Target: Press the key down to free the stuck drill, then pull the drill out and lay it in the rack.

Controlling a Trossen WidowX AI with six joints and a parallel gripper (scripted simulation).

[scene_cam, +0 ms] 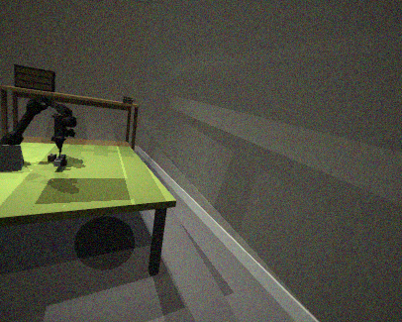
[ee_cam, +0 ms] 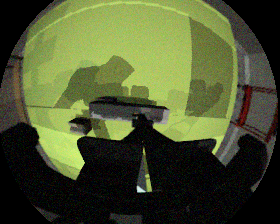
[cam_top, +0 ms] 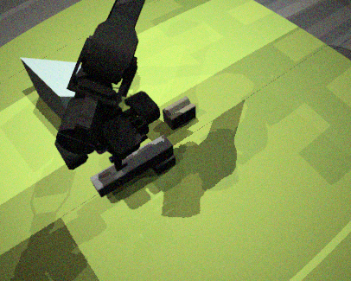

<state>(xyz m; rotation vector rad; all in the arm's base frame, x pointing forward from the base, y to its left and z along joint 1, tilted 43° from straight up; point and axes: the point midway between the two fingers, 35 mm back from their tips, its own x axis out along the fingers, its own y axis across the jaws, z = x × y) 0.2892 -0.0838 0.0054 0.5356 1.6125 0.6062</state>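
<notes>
My gripper tip is now 30 mm above the blue key. From my gripper tip the other things lie so: rack 80 mm behind, 200 mm to the left, 110 mm below; then long grey housing 30 mm to the left, 80 mm below; then drill 50 mm to the left, 80 mm below.
</notes>
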